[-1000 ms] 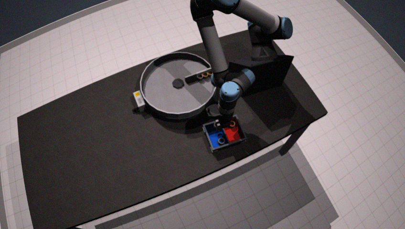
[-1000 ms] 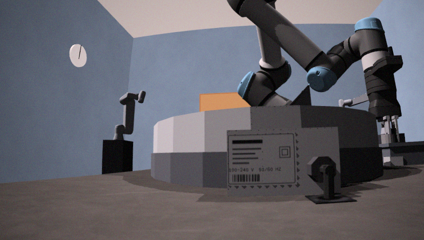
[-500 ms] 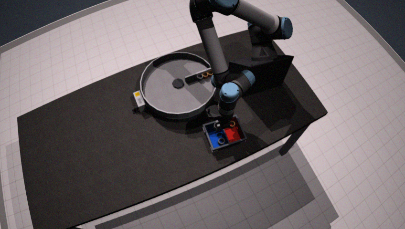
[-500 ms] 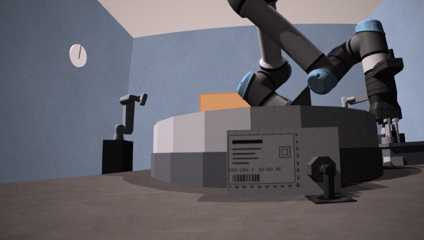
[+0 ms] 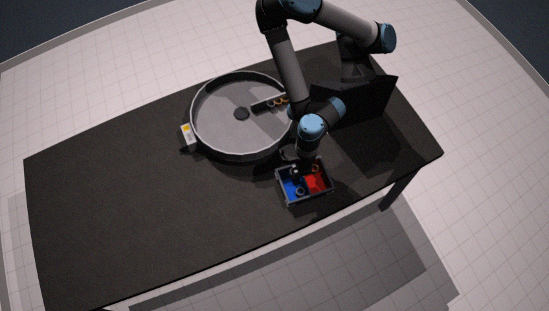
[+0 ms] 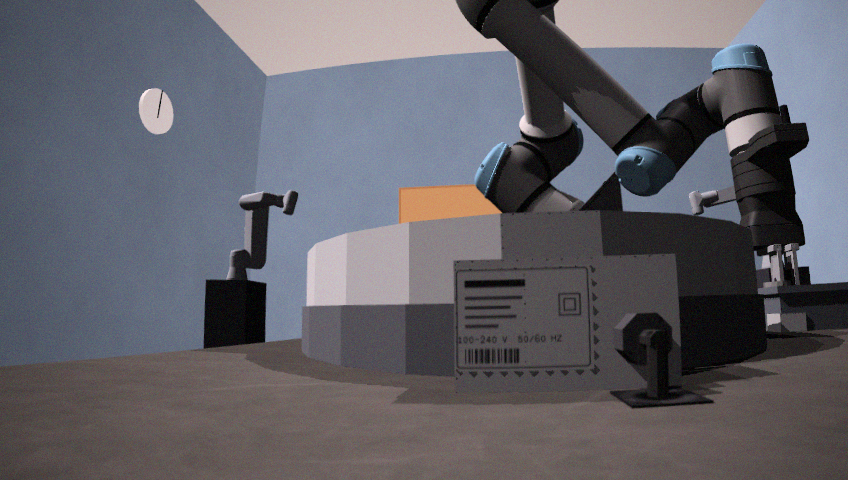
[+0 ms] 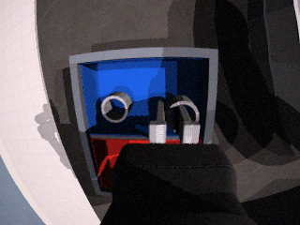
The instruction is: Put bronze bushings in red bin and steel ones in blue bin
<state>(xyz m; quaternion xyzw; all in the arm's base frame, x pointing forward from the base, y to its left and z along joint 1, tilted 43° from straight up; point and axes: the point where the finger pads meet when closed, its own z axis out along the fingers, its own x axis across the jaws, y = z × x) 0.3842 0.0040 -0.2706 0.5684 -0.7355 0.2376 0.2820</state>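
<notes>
Now: hand 20 mm past the red bin, 30 mm to the right of it and 30 mm above it. The rest, counted from my hand: grey turntable (50 mm ahead, 340 mm to the right).
</notes>
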